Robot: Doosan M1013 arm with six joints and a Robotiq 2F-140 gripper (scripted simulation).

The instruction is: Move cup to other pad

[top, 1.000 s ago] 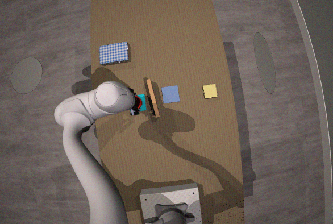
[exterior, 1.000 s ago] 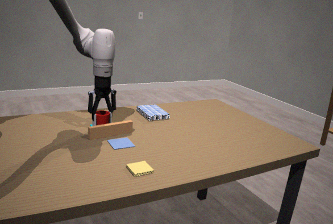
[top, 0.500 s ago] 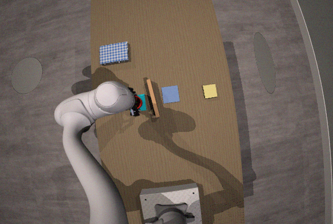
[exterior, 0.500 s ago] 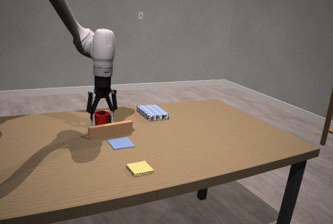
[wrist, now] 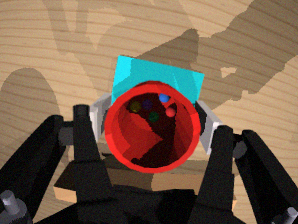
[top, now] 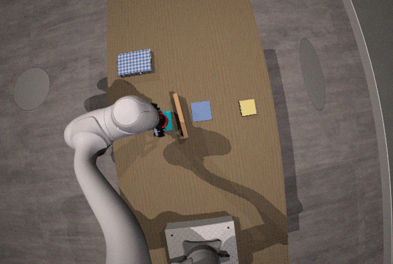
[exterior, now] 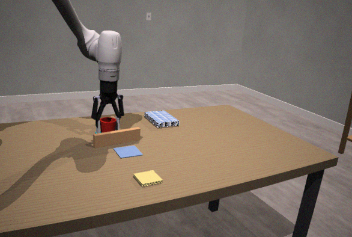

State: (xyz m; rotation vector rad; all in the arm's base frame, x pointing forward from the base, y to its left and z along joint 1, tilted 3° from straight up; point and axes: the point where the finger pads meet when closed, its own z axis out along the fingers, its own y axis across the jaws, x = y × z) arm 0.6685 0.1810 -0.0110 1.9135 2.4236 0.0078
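Right now my hand is 2 cm above the red cup. Also, from my hand: cyan pad (5 cm below); wooden rail (10 cm to the right, 2 cm below, 2 cm ahead); blue pad (19 cm to the right, 5 cm below, 5 cm ahead).
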